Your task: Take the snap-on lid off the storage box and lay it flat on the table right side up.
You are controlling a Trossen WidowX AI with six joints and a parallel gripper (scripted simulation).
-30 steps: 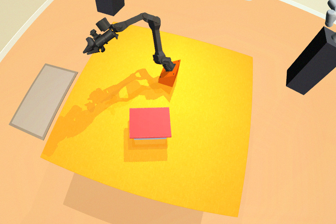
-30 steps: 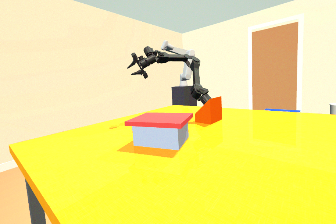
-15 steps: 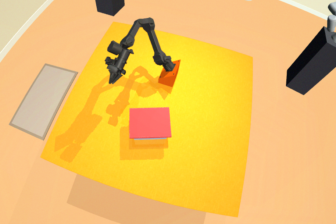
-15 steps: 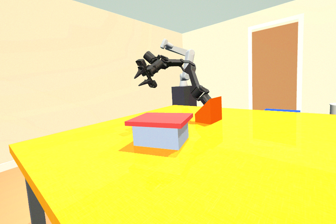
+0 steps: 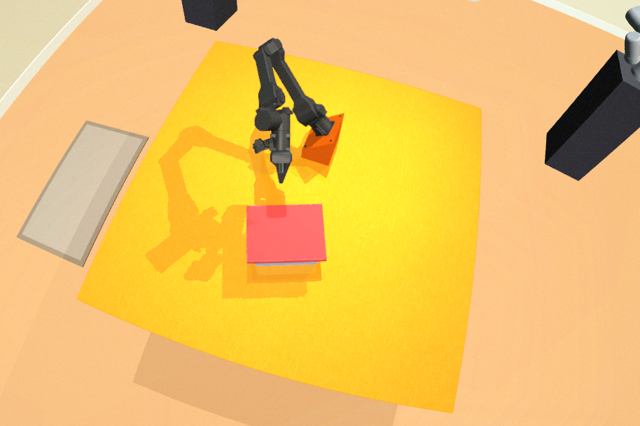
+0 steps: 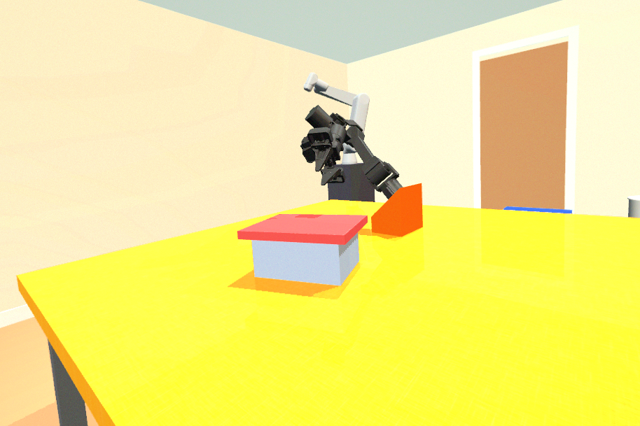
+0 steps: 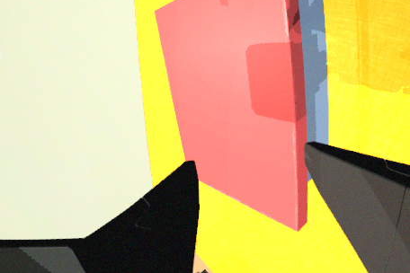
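Now: gripper tip 110 mm short of the red lid, 70 mm to the right of it and 100 mm above it. From my gripper tip the other things lie so: pale blue storage box 110 mm ahead, 70 mm to the left, 150 mm below.
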